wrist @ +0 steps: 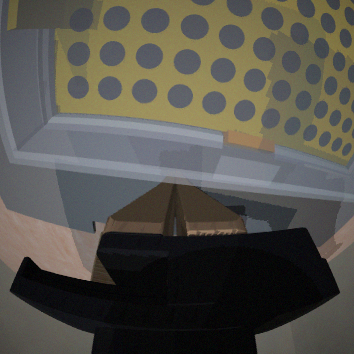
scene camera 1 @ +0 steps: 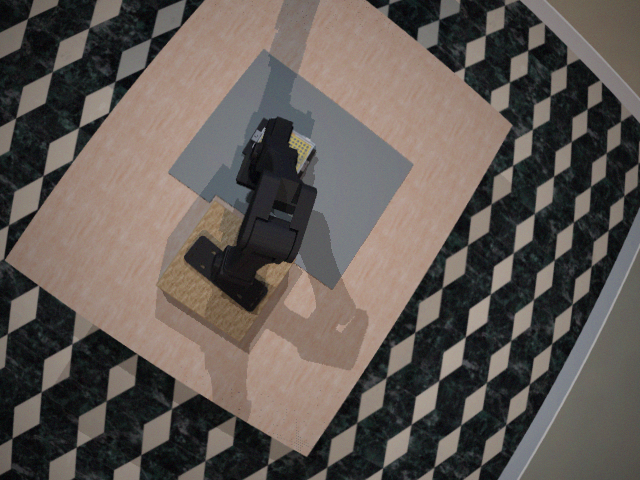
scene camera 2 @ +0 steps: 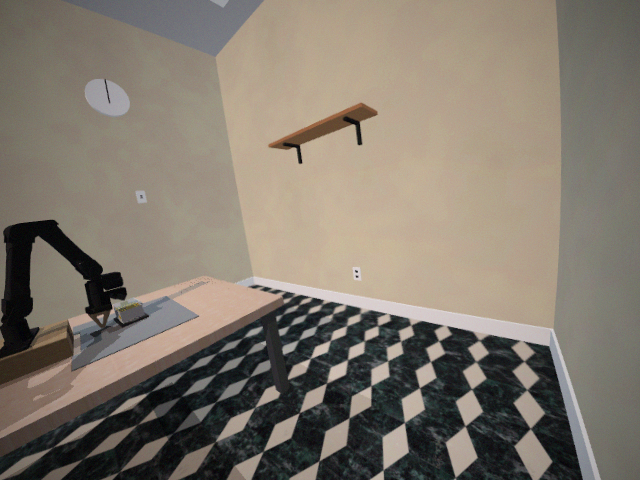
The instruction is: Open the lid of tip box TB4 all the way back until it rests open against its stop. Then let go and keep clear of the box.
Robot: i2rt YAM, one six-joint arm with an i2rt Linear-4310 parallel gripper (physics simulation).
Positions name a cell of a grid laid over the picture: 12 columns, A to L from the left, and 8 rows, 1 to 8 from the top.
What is the gripper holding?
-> Nothing.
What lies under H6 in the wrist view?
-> The gripper.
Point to a grey mat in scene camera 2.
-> At D6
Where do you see a grey mat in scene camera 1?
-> G3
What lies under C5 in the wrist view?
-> A grey mat.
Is the gripper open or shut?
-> Shut.
